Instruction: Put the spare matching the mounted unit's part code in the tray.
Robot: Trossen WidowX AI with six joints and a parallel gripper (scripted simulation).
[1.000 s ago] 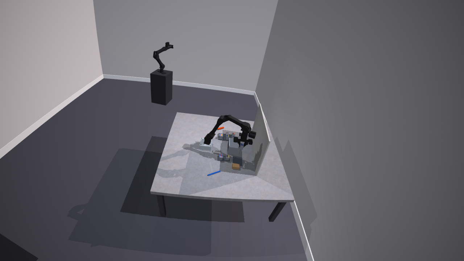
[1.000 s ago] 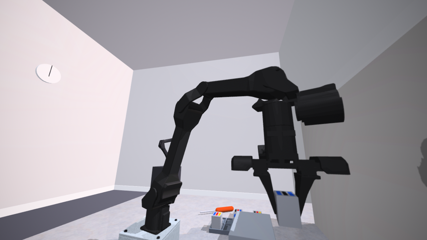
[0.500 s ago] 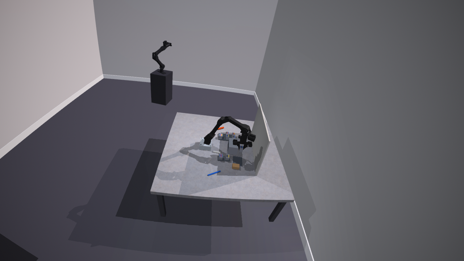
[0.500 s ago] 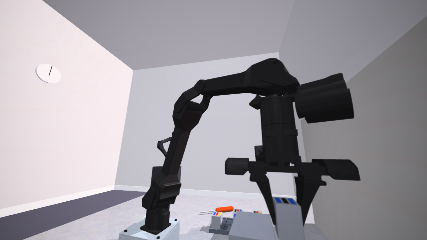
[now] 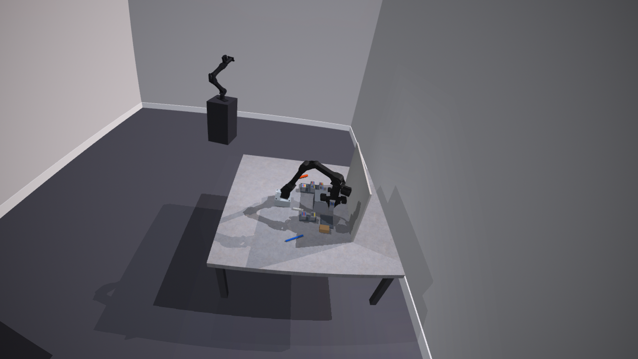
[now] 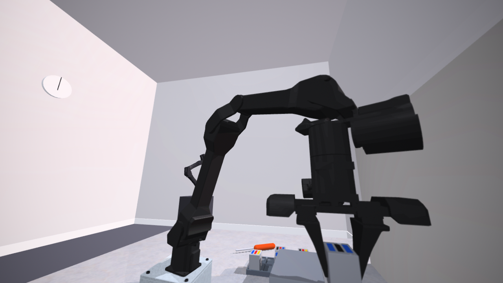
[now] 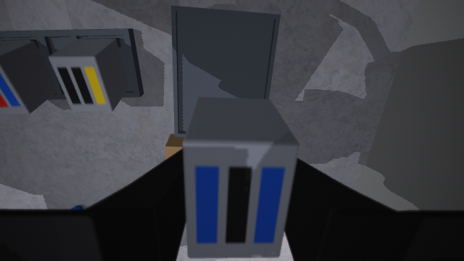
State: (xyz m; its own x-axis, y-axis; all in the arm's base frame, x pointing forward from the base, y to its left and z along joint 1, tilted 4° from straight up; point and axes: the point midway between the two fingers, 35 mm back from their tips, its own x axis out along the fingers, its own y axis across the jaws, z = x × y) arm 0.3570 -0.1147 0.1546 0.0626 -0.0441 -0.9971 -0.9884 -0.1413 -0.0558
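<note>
Now: gripper tip 150 mm above the dark grey tray. The rest, counted from my gripper tip: small tan block (10 mm behind, 90 mm to the right, 140 mm below); upright grey panel (160 mm ahead, 200 mm to the left, 70 mm above); mounted unit (90 mm behind, 180 mm to the left, 100 mm below).
</note>
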